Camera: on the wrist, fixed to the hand. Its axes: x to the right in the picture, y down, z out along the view.
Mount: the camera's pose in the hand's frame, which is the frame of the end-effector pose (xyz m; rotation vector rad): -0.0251 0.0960 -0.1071 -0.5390 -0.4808 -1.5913
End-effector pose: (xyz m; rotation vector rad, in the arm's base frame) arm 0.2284 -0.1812 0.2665 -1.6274 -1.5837 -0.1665
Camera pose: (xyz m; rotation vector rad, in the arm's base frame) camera 0.3550 -0.2533 0.2754 0.2680 2.8119 1.0497
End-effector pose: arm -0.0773 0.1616 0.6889 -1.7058 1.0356 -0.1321
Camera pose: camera -0.2060 0.0974 0.6635 -2.4880 -0.8864 -0.4360
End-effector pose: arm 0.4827 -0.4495 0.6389 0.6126 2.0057 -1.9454
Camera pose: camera 0.5607 -0.3453 0.5727 1.4772 -2.0402 1.1580
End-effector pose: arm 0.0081 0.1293 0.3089 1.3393 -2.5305 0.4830
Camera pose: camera -0.0521 0.2410 0.3812 2.6485 -0.8775 -0.8141
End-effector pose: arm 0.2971 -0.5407 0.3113 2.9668 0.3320 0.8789
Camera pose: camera 0.2373 -0.6432 0.3963 1.4645 1.6387 -0.0121
